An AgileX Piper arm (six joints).
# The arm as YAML. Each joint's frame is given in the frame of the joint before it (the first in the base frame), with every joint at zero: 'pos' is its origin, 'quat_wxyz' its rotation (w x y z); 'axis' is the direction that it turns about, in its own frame. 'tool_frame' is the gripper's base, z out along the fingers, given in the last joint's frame.
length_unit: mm
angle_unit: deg
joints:
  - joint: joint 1
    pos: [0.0, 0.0, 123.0]
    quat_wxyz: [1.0, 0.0, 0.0, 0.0]
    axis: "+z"
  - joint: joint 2
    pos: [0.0, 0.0, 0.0]
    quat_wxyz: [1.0, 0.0, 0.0, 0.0]
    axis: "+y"
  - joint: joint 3
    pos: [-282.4, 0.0, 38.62]
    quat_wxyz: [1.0, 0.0, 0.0, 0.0]
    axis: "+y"
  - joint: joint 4
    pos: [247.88, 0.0, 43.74]
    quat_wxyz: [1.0, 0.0, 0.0, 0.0]
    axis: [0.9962, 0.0, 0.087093]
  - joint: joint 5
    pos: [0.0, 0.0, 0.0]
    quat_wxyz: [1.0, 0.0, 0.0, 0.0]
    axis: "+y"
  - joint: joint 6
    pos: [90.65, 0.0, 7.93]
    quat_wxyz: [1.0, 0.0, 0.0, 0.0]
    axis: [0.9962, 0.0, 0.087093]
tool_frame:
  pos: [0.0, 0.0, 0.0]
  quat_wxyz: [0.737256, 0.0, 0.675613, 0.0]
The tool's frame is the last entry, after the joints.
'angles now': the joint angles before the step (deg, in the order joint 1, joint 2, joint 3, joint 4, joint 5, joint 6). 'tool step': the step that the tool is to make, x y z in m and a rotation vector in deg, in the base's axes. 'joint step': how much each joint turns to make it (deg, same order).
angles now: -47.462 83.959 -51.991 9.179 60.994 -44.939
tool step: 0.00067 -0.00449 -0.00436 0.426 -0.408 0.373
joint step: -0.813 1.146 -0.096 0.804 -0.774 -1.690
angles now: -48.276 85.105 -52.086 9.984 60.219 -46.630
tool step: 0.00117 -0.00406 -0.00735 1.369 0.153 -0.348
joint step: -0.698 1.727 0.000 0.976 -0.463 -0.907
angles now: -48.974 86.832 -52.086 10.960 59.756 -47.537
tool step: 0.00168 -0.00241 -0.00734 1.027 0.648 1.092
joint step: -0.137 1.665 -0.001 0.247 -0.233 -1.413
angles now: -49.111 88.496 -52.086 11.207 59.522 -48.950
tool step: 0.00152 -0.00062 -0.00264 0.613 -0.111 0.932
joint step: 0.001 0.713 -0.109 0.552 0.000 -1.240
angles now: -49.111 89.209 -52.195 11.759 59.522 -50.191
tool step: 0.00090 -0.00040 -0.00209 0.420 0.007 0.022
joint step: 0.000 0.480 0.001 0.329 -0.121 -0.223
